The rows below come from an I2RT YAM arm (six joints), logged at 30 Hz.
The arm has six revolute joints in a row. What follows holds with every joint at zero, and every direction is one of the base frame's.
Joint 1 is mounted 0.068 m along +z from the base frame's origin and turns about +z.
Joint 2 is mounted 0.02 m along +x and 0.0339 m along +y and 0.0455 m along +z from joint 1 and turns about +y.
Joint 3 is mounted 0.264 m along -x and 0.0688 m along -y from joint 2 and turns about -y.
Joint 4 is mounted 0.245 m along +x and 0.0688 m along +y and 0.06 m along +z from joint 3 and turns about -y.
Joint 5 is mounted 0.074 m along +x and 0.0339 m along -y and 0.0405 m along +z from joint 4 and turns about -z.
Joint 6 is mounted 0.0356 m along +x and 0.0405 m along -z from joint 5 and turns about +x.
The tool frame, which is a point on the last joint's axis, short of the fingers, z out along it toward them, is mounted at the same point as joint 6; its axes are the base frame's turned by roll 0, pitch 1.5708 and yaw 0 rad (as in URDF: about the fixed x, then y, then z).
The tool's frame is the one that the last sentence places.
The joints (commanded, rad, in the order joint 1, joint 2, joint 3, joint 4, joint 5, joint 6), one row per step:
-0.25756 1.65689 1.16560 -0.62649 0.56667 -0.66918
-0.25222 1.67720 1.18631 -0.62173 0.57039 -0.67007
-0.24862 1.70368 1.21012 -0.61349 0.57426 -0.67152
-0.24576 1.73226 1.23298 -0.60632 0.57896 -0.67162
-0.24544 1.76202 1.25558 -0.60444 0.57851 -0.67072
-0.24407 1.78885 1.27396 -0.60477 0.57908 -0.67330
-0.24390 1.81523 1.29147 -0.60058 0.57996 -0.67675
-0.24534 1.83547 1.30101 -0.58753 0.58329 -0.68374
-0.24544 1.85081 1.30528 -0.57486 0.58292 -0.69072
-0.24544 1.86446 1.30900 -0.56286 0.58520 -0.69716
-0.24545 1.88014 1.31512 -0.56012 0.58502 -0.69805
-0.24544 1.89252 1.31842 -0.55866 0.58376 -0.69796
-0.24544 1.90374 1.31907 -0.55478 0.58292 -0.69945
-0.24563 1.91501 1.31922 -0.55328 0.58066 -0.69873
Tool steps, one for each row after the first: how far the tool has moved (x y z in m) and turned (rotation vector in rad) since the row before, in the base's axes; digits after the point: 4 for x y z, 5 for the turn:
0.0061 0.0001 -0.0001 -0.00473 -0.00360 0.00438
0.0074 -0.0007 -0.0012 -0.00507 -0.00364 0.00297
0.0072 -0.0009 -0.0024 -0.00445 -0.00032 0.00083
0.0066 -0.0015 -0.0034 0.00188 0.00446 -0.00015
0.0055 -0.0009 -0.0039 0.00105 0.01024 0.00306
0.0056 -0.0013 -0.0039 -0.00040 0.00687 0.00239
0.0043 -0.0017 -0.0038 -0.00500 0.00279 0.00238
0.0031 -0.0008 -0.0037 -0.00159 0.00271 0.00531
0.0028 -0.0008 -0.0033 -0.00390 0.00250 0.00384
0.0025 -0.0006 -0.0038 0.00162 0.00713 0.00074
0.0016 -0.0004 -0.0035 0.00298 0.00706 0.00048
0.0013 -0.0003 -0.0038 0.00206 0.00723 0.00148
0.0009 -0.0002 -0.0041 0.00448 0.00839 0.00020

